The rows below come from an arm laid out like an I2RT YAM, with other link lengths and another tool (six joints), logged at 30 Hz.
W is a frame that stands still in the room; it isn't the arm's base.
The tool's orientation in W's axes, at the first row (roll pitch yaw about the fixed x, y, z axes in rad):
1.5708 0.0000 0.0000
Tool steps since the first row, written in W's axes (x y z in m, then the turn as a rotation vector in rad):
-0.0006 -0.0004 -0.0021 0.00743 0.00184 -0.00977
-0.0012 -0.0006 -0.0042 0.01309 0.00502 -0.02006
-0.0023 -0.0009 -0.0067 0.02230 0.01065 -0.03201
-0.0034 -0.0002 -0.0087 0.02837 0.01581 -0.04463
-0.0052 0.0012 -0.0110 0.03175 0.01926 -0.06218
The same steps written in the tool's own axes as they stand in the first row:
-0.0006 -0.0021 0.0004 0.00743 -0.00977 -0.00184
-0.0012 -0.0042 0.0006 0.01309 -0.02006 -0.00502
-0.0023 -0.0067 0.0009 0.02230 -0.03201 -0.01065
-0.0034 -0.0087 0.0002 0.02837 -0.04463 -0.01581
-0.0052 -0.0110 -0.0012 0.03175 -0.06218 -0.01926

